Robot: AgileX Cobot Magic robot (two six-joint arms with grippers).
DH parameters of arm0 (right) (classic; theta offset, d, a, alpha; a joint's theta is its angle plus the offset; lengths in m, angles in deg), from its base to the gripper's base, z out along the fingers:
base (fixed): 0 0 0 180
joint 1: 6.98 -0.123 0 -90
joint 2: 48.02 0 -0.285 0
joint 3: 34.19 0 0.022 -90
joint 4: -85.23 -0.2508 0 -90
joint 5: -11.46 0 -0.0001 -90
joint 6: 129.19 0.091 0 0
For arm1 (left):
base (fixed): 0 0 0 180
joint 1: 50.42 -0.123 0 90
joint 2: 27.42 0 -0.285 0
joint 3: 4.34 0 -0.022 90
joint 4: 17.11 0.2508 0 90
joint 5: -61.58 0 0.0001 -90
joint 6: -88.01 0.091 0 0
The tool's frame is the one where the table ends.
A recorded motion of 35 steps. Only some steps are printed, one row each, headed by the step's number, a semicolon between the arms.
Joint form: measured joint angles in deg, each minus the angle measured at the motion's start. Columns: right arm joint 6, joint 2, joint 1, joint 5, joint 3, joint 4; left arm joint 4, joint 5, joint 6, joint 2, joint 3, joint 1.
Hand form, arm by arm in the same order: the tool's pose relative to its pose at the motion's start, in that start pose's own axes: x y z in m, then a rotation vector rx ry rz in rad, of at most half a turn. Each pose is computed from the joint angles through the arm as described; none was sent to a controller.
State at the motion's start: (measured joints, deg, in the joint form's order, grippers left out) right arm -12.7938 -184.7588 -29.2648 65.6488 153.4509 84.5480; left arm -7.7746 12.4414 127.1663 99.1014 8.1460 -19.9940
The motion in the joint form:
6: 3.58 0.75 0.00 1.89 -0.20 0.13; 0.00 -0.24 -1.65 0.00 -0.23 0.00
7: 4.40 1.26 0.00 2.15 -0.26 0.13; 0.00 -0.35 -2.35 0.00 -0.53 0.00
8: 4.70 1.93 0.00 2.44 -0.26 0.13; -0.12 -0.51 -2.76 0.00 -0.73 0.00
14: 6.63 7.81 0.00 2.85 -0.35 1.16; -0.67 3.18 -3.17 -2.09 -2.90 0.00
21: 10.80 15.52 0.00 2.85 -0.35 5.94; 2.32 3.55 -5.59 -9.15 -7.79 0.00
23: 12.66 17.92 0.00 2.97 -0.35 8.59; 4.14 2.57 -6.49 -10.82 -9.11 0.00
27: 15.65 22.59 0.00 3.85 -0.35 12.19; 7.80 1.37 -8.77 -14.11 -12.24 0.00
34: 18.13 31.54 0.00 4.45 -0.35 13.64; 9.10 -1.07 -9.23 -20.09 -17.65 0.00
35: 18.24 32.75 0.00 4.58 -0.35 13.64; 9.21 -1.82 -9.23 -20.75 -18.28 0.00
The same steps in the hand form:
6: 0.0017 0.0032 -0.0047 -0.0198 0.0126 0.0611; -0.0003 0.0005 -0.0008 -0.0002 0.0004 -0.0293
7: 0.0020 0.0037 -0.0081 -0.0168 0.0112 0.0753; -0.0010 0.0014 -0.0019 -0.0026 -0.0018 -0.0422
8: 0.0021 0.0041 -0.0129 -0.0110 0.0079 0.0805; -0.0014 0.0018 -0.0026 -0.0020 -0.0031 -0.0511
14: 0.0044 0.0064 -0.0542 0.0781 -0.0255 0.1040; -0.0099 0.0123 -0.0238 -0.0868 -0.1118 -0.0732
21: 0.0137 0.0119 -0.1084 0.2308 -0.0360 0.1382; -0.0083 0.0269 -0.0894 -0.2625 -0.2449 -0.1089
23: 0.0186 0.0143 -0.1253 0.2866 -0.0253 0.1516; -0.0047 0.0294 -0.1058 -0.3069 -0.2544 -0.1148
27: 0.0279 0.0226 -0.1571 0.3746 -0.0193 0.1834; 0.0029 0.0345 -0.1417 -0.4092 -0.2908 -0.1400
34: 0.0418 0.0467 -0.2144 0.5104 -0.0869 0.2298; 0.0199 0.0316 -0.2049 -0.5334 -0.3884 -0.1768
35: 0.0438 0.0508 -0.2217 0.5262 -0.0976 0.2336; 0.0227 0.0304 -0.2115 -0.5422 -0.3929 -0.1817

